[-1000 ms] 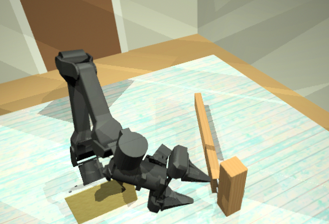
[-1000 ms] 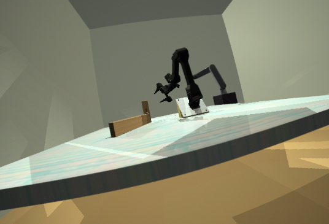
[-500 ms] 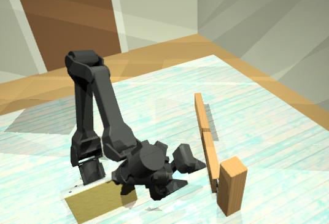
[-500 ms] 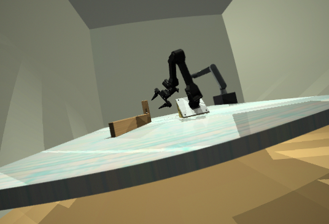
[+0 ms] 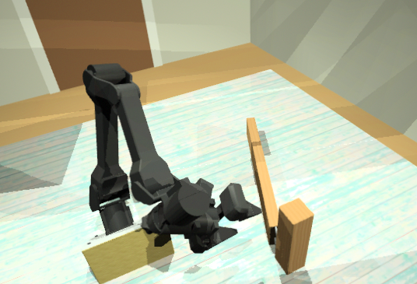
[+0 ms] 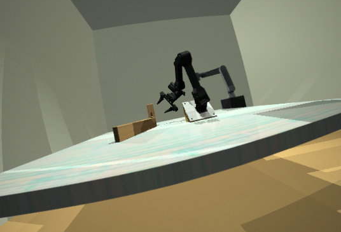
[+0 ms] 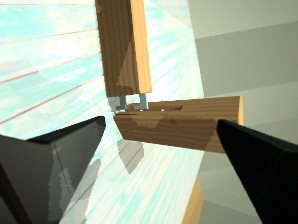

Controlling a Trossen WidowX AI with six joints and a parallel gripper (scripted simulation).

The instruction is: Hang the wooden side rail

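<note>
Right now the headboard post is 70 mm ahead of my gripper tip, 60 mm to the right of it and 40 mm below it.
</note>
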